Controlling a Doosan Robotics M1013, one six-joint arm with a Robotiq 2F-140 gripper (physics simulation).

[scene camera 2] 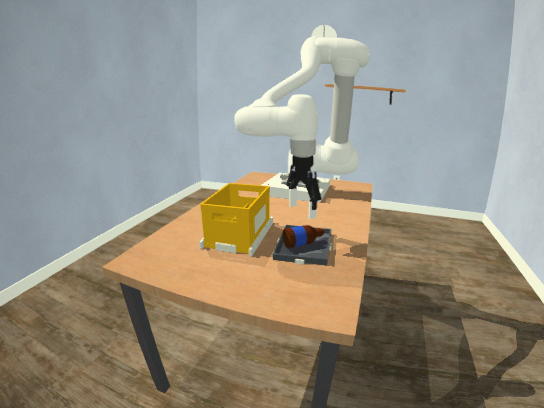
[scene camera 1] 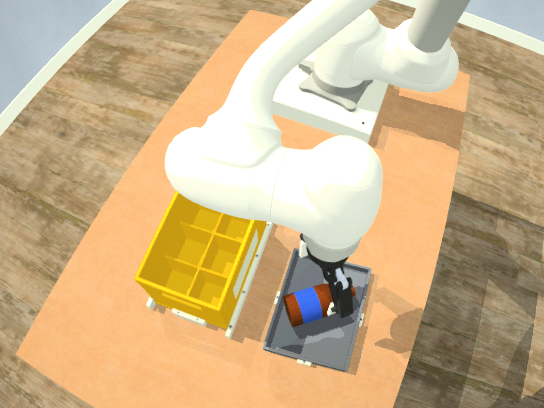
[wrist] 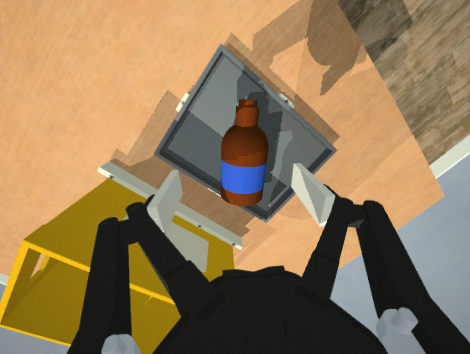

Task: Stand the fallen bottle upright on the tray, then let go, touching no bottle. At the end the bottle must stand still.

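Pixels of known places: gripper, between the fingertips: [scene camera 2: 302, 211] [scene camera 1: 320, 282] [wrist: 237, 178]; arm's base, origin of its link: [scene camera 2: 300, 182] [scene camera 1: 337, 83].
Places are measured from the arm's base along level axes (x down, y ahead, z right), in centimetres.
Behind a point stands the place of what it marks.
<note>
The brown bottle with a blue band [scene camera 1: 309, 304] @[x -2.6, y 64.7, z -23.3 cm] [scene camera 2: 299, 236] @[x -0.7, y 66.8, z -24.7 cm] [wrist: 243, 177] @[x -2.7, y 63.5, z -22.9 cm] lies on its side on the grey tray [scene camera 1: 320, 350] @[x 4.7, y 71.0, z -30.2 cm] [scene camera 2: 302, 259] @[x 3.5, y 75.0, z -29.2 cm] [wrist: 200, 145] @[x 4.7, y 56.8, z -19.6 cm]. Its neck points to the right in both scene views and up in the wrist view. My gripper [scene camera 1: 318, 280] @[x -7.8, y 60.9, z -23.3 cm] [scene camera 2: 302, 210] @[x -7.8, y 60.9, z -23.3 cm] [wrist: 237, 178] @[x -7.8, y 60.9, z -23.3 cm] is open and empty, pointing down, and hangs above the tray and bottle with a gap. In the wrist view the bottle's base and band appear between the two pale finger pads. In scene camera 1 a finger hides part of the bottle near its neck.
A yellow crate with compartments [scene camera 1: 165, 245] @[x -6.1, y 69.8, z 9.8 cm] [scene camera 2: 225, 230] @[x -3.0, y 78.7, z -0.8 cm] [wrist: 75, 220] @[x -7.9, y 52.0, z -4.9 cm] stands left of the tray in the scene views, with a white strip [scene camera 1: 243, 290] @[x 2.3, y 67.7, z -8.5 cm] [wrist: 135, 187] @[x 2.3, y 54.4, z -6.4 cm] along its side. The tray has low raised walls. The arm's white base plate [scene camera 1: 325, 117] @[x -0.4, y 14.9, z -2.9 cm] is farther back.
</note>
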